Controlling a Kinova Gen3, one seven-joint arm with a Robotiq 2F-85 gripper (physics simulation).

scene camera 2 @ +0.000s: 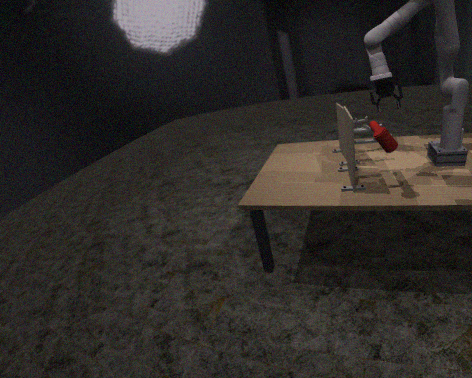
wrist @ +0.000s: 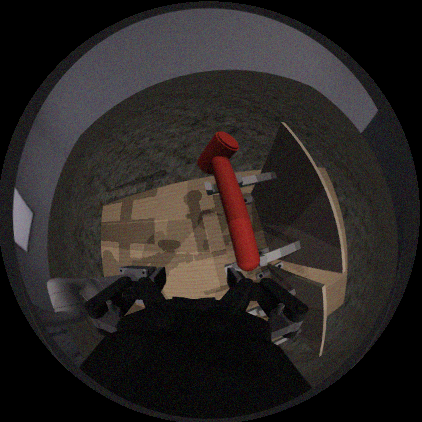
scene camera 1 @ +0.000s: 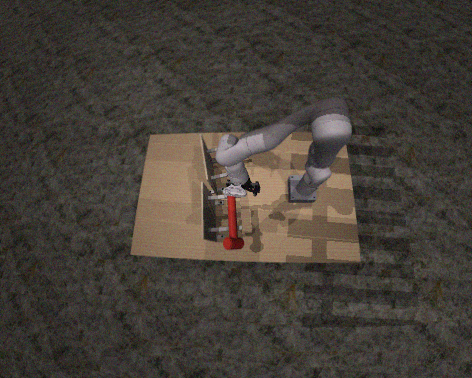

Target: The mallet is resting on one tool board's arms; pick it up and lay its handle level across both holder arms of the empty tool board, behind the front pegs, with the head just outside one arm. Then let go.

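The red mallet (scene camera 1: 232, 220) (scene camera 2: 386, 140) (wrist: 232, 205) rests across both arms of one tool board (scene camera 1: 208, 220) (scene camera 2: 347, 150) (wrist: 295, 210). Its head (scene camera 1: 233, 243) (wrist: 219, 151) is just outside one arm, and its handle end is at the other arm. The second tool board (scene camera 1: 206, 160) (wrist: 307, 300) stands beside it, with empty arms; they are partly hidden by the gripper in the wrist view. My gripper (scene camera 1: 256, 188) (scene camera 2: 389, 107) (wrist: 195, 274) is open and empty. It is above the mallet, near the handle end and offset toward the robot base side, apart from the handle.
The boards stand upright on the wooden table (scene camera 1: 167, 200) (scene camera 2: 295, 175), their panels on the side away from the robot base (scene camera 1: 296, 195) (scene camera 2: 447, 154). The two boards are close together, with their arms pointing toward the base side.
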